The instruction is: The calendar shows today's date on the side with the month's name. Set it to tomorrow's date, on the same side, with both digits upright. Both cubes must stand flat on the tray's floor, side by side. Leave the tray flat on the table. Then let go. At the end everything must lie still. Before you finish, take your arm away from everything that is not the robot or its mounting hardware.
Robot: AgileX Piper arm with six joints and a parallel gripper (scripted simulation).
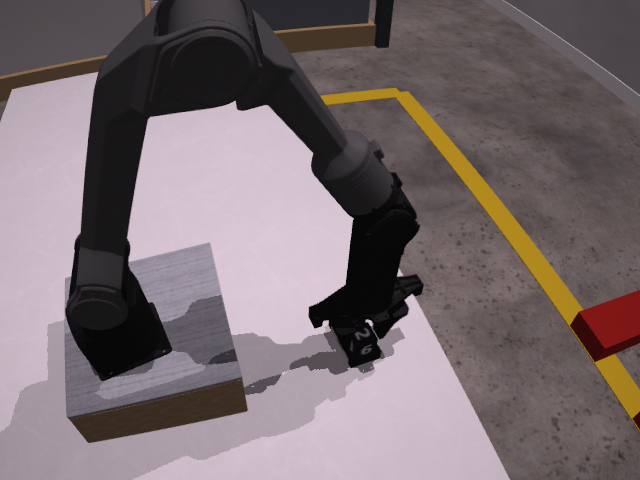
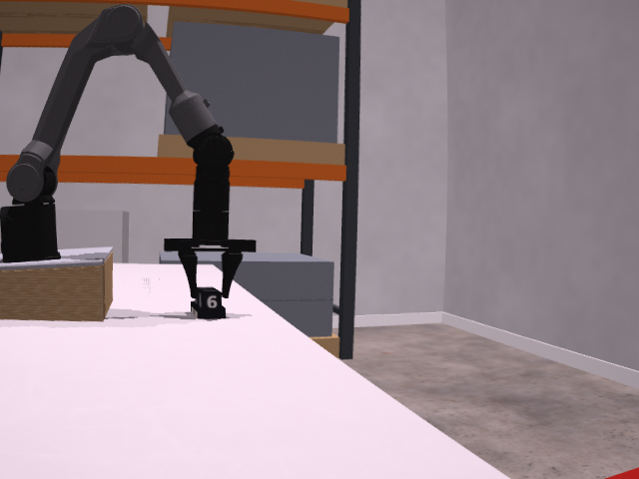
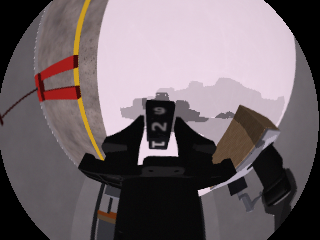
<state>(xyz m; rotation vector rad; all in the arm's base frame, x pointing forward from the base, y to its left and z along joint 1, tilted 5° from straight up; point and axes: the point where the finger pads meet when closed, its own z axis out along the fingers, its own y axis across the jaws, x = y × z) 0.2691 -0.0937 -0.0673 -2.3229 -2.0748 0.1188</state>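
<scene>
Now: the cube 10 mm below my hand. From my hand the other things lie so: black base: 20 mm to the left, 30 mm below.
</scene>
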